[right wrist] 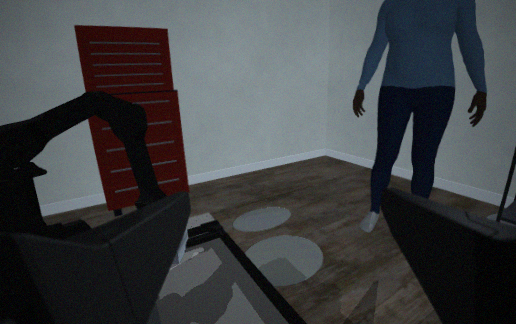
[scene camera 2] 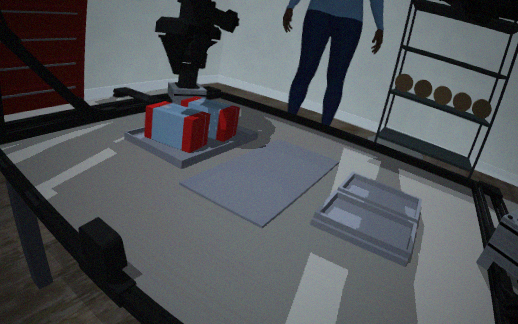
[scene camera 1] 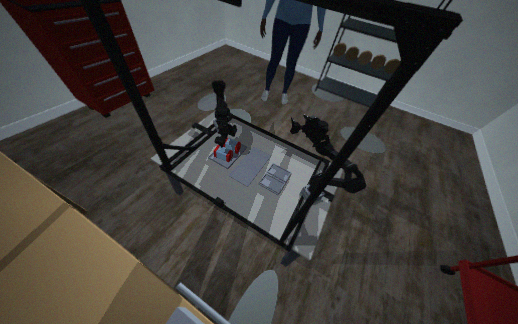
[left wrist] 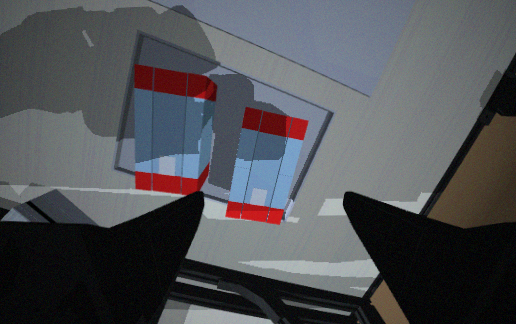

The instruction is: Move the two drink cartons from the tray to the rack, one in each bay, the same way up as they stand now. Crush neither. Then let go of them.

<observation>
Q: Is my right gripper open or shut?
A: Open.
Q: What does my left gripper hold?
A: Nothing.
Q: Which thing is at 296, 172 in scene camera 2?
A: A flat grey mat.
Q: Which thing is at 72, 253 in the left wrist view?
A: My left gripper.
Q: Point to a flat grey mat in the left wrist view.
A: At 353, 50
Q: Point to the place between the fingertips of my left gripper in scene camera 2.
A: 186, 73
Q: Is my left gripper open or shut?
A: Open.
</observation>
